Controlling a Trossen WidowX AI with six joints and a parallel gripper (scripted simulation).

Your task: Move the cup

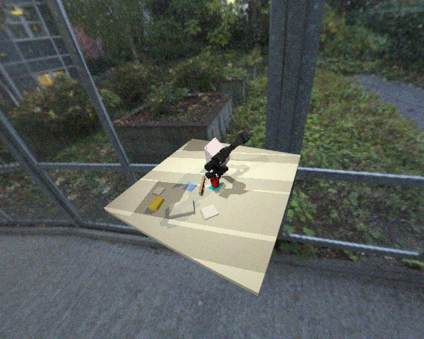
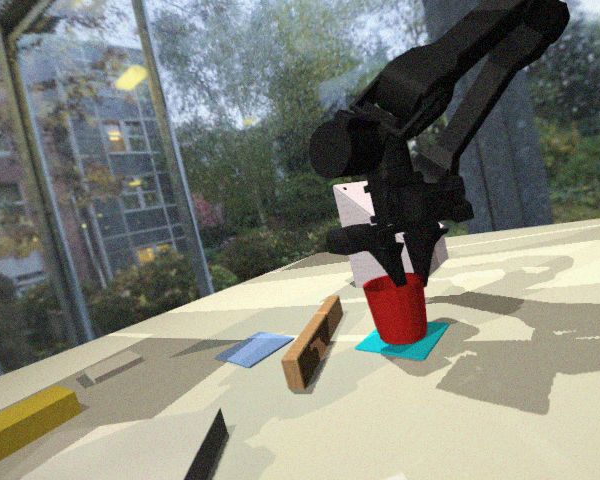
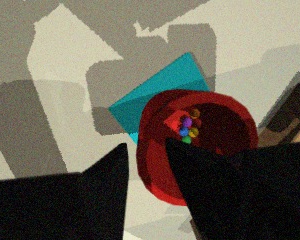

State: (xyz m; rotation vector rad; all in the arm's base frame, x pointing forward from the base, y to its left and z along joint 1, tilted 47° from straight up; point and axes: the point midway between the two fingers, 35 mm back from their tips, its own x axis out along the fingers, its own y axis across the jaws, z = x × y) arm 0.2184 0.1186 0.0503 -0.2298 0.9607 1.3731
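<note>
Right now my gripper tip is 30 mm short of the red cup, 10 mm to the left of it and 10 mm above it. Also, from my gripper tip: teal pad (30 mm ahead, 10 mm to the right, 60 mm below); wooden bar (80 mm ahead, 110 mm to the right, 50 mm below); light blue pad (130 mm ahead, 210 mm to the right, 60 mm below).
</note>
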